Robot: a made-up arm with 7 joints.
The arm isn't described. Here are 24 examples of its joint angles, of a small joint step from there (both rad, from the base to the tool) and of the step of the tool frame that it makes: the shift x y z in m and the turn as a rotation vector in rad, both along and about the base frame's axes.
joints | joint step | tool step
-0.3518 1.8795 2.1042 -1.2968 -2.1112 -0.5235 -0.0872 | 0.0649 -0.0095 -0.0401 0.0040 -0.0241 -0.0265 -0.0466 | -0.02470 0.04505 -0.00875 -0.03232 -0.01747 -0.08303
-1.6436 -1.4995 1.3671 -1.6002 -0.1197 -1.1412 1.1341 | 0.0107 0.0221 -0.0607 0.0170 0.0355 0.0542 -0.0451 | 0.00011 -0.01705 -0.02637 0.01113 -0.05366 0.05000
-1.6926 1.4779 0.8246 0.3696 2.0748 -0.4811 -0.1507 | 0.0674 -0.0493 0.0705 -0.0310 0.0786 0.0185 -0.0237 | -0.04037 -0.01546 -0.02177 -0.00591 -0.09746 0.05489
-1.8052 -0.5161 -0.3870 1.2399 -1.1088 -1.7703 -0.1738 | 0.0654 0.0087 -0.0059 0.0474 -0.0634 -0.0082 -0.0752 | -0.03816 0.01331 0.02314 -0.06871 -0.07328 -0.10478
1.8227 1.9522 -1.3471 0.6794 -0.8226 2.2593 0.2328 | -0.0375 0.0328 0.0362 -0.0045 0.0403 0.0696 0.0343 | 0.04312 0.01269 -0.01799 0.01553 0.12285 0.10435
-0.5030 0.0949 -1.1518 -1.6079 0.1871 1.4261 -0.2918 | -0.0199 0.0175 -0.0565 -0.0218 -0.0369 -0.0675 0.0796 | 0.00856 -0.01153 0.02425 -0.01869 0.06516 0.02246
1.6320 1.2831 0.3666 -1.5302 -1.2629 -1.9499 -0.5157 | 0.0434 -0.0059 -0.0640 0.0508 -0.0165 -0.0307 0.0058 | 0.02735 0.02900 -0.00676 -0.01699 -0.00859 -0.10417
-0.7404 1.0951 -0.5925 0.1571 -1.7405 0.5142 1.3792 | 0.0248 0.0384 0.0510 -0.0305 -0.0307 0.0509 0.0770 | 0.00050 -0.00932 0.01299 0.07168 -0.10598 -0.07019
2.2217 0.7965 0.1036 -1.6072 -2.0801 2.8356 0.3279 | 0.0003 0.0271 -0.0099 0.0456 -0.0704 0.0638 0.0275 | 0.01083 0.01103 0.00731 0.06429 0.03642 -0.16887
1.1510 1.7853 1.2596 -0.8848 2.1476 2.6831 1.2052 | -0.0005 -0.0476 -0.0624 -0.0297 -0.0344 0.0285 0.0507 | -0.01313 -0.01496 0.01401 -0.00266 0.00835 -0.05060
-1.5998 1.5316 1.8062 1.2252 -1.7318 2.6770 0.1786 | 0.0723 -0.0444 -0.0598 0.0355 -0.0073 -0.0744 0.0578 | -0.05976 -0.00205 -0.00093 0.02689 0.11211 -0.07950
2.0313 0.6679 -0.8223 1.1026 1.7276 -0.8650 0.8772 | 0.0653 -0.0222 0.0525 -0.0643 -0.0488 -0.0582 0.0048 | 0.00383 0.00423 -0.00263 -0.11630 0.00633 -0.01748
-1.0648 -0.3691 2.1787 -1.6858 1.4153 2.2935 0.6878 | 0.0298 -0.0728 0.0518 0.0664 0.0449 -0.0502 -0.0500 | 0.01719 -0.02850 0.00514 0.03018 0.09786 0.14907
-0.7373 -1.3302 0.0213 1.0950 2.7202 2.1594 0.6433 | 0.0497 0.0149 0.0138 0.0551 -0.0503 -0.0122 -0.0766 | -0.00588 -0.02777 -0.02193 0.02548 0.09069 -0.06616
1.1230 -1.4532 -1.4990 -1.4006 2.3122 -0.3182 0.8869 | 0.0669 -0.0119 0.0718 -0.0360 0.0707 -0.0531 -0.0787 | 0.01265 -0.05457 0.02514 0.15068 0.04754 -0.05045
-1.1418 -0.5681 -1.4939 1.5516 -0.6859 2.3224 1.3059 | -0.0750 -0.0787 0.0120 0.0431 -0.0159 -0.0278 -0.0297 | 0.00513 -0.02969 -0.00055 -0.01444 -0.02195 0.12161
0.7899 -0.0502 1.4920 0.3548 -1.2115 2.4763 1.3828 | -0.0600 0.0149 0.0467 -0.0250 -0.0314 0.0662 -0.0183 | 0.00499 -0.03466 -0.00436 -0.04743 0.00073 0.10969
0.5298 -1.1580 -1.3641 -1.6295 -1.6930 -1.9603 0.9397 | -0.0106 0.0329 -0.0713 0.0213 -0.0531 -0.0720 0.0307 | 0.01357 -0.00233 0.00870 -0.04796 -0.00359 0.04189
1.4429 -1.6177 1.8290 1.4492 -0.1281 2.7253 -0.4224 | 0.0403 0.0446 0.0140 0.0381 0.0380 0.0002 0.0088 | 0.01454 -0.02184 0.00382 0.05067 0.01385 -0.07934
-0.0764 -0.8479 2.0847 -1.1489 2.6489 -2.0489 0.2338 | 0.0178 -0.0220 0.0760 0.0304 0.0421 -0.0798 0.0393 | 0.02269 0.01513 -0.03580 0.04713 -0.07242 -0.00160
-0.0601 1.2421 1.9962 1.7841 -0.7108 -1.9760 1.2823 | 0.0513 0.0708 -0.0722 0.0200 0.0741 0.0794 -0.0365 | -0.00987 -0.06520 0.02703 -0.01914 -0.04725 -0.19638
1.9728 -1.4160 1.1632 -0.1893 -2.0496 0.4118 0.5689 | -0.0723 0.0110 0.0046 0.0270 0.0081 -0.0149 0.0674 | -0.02876 -0.01034 0.00490 0.01560 -0.05300 0.10441
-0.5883 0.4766 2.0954 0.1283 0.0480 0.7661 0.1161 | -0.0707 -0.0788 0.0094 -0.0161 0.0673 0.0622 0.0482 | -0.02019 0.02052 0.02411 -0.02934 -0.09980 0.10254
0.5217 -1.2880 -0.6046 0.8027 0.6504 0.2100 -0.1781 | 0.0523 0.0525 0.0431 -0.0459 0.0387 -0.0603 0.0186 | 0.06234 -0.00002 0.00109 -0.00207 -0.05573 -0.13104
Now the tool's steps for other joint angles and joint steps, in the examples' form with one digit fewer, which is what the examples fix.
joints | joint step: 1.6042 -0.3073 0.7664 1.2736 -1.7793 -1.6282 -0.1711 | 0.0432 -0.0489 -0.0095 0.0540 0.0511 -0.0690 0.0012
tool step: 0.0011 -0.0255 0.0014 0.0494 0.0206 -0.0593
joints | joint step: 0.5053 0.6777 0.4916 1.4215 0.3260 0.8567 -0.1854 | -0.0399 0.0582 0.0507 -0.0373 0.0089 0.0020 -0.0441
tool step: 0.0002 -0.0057 0.0094 -0.0718 -0.0104 0.0154
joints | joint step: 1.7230 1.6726 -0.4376 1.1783 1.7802 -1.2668 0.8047 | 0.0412 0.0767 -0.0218 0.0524 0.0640 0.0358 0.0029
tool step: 0.0332 0.0126 0.0203 0.0672 0.0441 -0.1758
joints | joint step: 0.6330 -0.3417 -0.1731 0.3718 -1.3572 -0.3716 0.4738 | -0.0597 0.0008 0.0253 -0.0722 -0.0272 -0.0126 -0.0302
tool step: -0.0629 -0.0182 -0.0008 -0.0235 0.0029 0.1298
